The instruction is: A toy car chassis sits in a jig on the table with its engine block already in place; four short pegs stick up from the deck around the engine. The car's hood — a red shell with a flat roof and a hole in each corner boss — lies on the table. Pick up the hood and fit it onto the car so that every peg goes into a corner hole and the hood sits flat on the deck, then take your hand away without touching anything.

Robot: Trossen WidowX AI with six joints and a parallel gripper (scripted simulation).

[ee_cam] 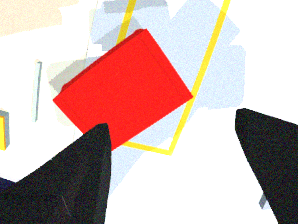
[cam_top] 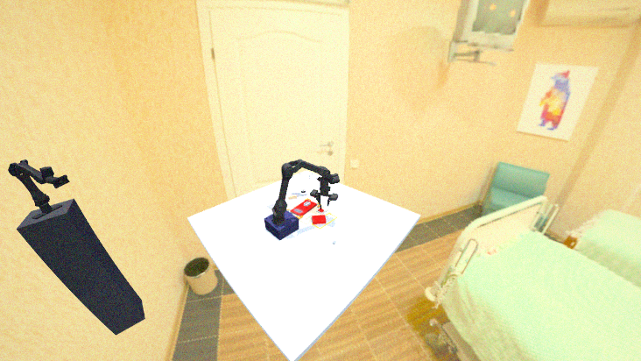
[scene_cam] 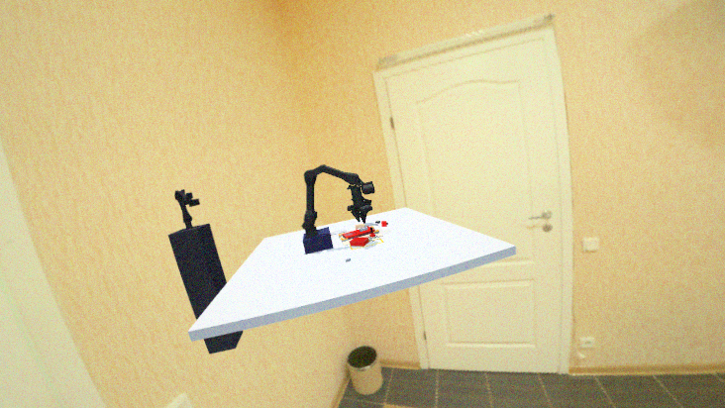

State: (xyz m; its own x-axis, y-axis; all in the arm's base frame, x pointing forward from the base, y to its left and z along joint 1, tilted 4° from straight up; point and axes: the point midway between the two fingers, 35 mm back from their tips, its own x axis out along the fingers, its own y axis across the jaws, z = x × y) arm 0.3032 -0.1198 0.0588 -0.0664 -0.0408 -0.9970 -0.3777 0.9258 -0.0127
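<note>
My gripper tip is 30 mm past the red hood, 20 mm to the right of it and 110 mm above it. The rest, counted from my gripper tip: grey item: 130 mm behind, 210 mm to the right, 120 mm below.
</note>
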